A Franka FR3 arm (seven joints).
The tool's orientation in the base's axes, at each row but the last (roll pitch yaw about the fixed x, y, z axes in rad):
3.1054 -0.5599 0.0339
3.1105 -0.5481 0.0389
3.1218 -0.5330 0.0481
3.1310 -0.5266 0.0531
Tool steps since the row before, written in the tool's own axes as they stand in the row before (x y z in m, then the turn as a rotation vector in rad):
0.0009 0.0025 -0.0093 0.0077 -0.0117 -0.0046
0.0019 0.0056 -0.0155 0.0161 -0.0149 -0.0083
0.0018 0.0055 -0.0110 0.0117 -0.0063 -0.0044
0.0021 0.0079 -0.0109 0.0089 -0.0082 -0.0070
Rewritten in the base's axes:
-0.0041 -0.0023 0.0084 0.0039 0.0120 0.0076
-0.0063 -0.0054 0.0144 0.0091 0.0155 0.0151
-0.0038 -0.0055 0.0105 0.0076 0.0068 0.0096
-0.0033 -0.0080 0.0106 0.0038 0.0085 0.0104

